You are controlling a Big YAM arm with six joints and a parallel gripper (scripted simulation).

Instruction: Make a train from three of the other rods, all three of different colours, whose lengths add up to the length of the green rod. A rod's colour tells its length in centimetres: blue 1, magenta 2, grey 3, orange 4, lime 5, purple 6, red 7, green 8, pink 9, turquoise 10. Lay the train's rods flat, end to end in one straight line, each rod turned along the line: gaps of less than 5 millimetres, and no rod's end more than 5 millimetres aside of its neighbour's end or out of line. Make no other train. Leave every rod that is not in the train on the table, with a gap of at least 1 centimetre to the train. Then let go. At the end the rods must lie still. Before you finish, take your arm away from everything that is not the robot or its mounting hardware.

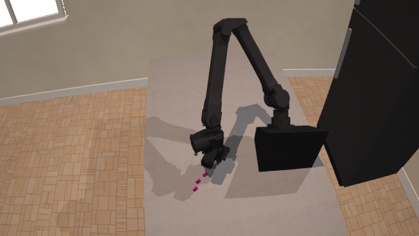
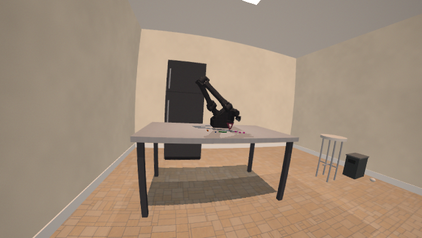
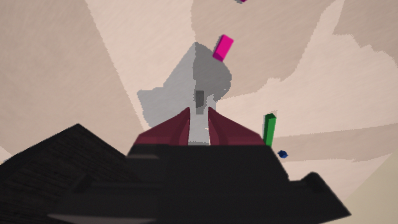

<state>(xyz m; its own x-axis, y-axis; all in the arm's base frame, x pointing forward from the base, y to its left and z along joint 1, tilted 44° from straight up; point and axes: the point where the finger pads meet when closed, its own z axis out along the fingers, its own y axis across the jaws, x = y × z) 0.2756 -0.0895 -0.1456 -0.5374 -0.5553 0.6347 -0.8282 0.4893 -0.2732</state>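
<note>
Right now my hand is 2 cm above the grey rod. The rest, counted from my hand: blue rod (19 cm to the right, 8 cm ahead, 2 cm below); then green rod (11 cm to the right, 7 cm ahead, 2 cm below); then orange rod (24 cm to the right, 2 cm below, 1 cm behind).
</note>
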